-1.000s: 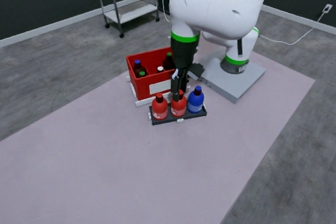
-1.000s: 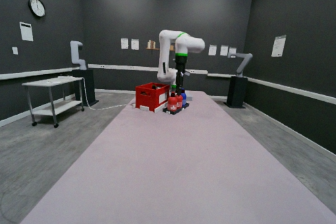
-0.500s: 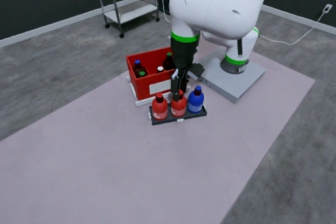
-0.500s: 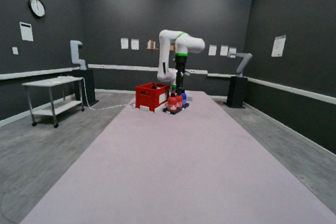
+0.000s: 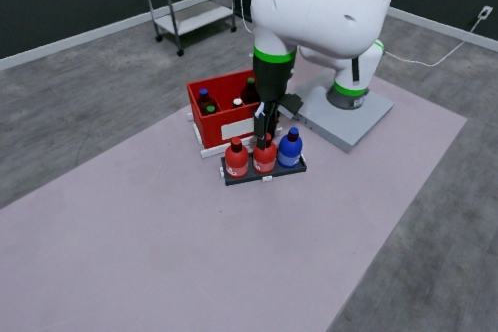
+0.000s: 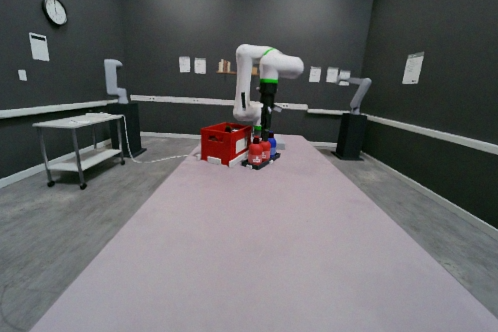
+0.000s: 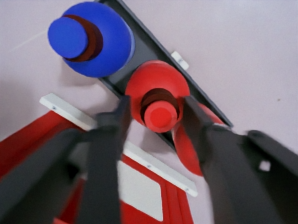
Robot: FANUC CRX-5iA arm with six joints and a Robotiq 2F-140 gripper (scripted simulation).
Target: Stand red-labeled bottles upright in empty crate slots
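Right now the blue bottle is 8 cm behind my hand, 5 cm to the left of it and 8 cm below it. Round my hand: red crate: 6 cm behind, 21 cm to the right, 8 cm below; red bottle: 8 cm ahead, 5 cm to the right, 8 cm below; dark tray: 15 cm below.
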